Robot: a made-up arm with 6 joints. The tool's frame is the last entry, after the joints.
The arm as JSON. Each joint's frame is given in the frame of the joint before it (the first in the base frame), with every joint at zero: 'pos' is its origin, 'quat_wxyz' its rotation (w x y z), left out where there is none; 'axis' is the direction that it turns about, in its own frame. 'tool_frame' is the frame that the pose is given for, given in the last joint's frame.
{
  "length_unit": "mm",
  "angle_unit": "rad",
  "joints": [
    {
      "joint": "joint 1",
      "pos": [
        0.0,
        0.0,
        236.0
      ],
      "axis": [
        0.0,
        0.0,
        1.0
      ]
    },
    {
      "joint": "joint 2",
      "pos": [
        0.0,
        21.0,
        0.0
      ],
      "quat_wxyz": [
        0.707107,
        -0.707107,
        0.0,
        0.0
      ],
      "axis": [
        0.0,
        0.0,
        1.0
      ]
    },
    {
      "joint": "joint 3",
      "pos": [
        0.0,
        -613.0,
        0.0
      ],
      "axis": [
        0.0,
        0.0,
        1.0
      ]
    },
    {
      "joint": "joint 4",
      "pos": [
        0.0,
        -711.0,
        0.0
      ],
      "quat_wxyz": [
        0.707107,
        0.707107,
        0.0,
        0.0
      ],
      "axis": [
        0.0,
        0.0,
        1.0
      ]
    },
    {
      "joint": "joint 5",
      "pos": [
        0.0,
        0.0,
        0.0
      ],
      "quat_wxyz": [
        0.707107,
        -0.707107,
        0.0,
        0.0
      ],
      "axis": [
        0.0,
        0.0,
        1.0
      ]
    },
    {
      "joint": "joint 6",
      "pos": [
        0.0,
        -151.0,
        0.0
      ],
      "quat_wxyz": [
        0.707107,
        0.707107,
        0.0,
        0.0
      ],
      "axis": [
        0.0,
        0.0,
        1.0
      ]
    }
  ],
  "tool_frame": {
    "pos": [
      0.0,
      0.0,
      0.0
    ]
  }
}
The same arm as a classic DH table. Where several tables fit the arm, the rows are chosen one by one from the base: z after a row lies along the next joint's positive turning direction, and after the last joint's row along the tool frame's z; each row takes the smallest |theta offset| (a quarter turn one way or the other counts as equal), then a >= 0, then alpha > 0; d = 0 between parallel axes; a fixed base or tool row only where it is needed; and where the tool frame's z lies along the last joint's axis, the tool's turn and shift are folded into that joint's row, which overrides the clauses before.
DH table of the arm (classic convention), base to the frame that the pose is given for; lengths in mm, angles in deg. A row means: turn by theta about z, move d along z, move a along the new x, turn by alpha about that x. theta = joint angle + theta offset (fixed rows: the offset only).
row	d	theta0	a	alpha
joint 1	236	0	0	-90
joint 2	0	-90	613	0
joint 3	21	90	0	90
joint 4	711	0	0	-90
joint 5	0	0	0	90
joint 6	151	0	0	0

